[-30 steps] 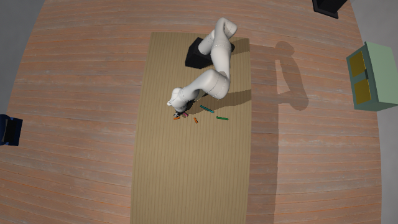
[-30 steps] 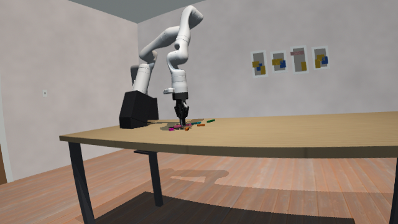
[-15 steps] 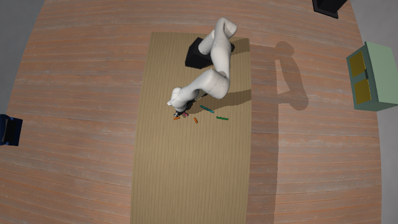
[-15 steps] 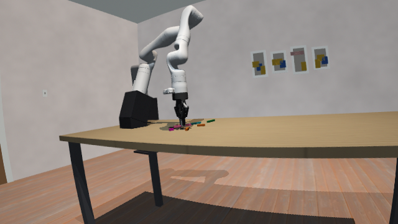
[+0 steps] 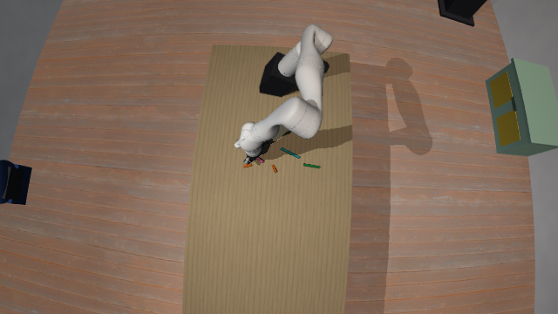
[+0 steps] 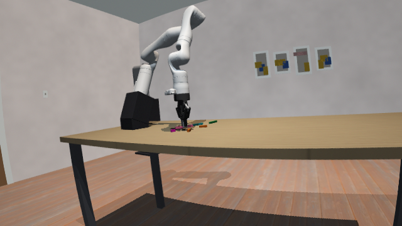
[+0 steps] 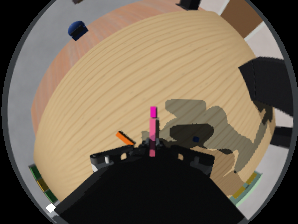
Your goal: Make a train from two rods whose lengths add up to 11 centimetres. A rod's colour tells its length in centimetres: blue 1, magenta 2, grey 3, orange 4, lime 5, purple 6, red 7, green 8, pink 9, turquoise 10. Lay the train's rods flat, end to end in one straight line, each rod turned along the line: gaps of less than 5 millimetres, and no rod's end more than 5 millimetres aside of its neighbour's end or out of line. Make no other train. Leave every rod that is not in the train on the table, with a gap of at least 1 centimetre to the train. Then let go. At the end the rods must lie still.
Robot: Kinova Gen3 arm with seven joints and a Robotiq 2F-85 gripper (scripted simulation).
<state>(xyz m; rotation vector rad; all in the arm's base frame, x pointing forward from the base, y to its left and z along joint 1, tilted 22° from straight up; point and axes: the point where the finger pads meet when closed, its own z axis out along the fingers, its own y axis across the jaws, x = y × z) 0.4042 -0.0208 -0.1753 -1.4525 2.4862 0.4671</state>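
Right now the pink rod is 2 cm below my hand. Round my hand: magenta rod (5 cm to the right, 3 cm below, 3 cm behind); then turquoise rod (16 cm to the left, 5 cm behind, 3 cm below); then blue rod (8 cm behind, 4 cm to the left, 3 cm below).
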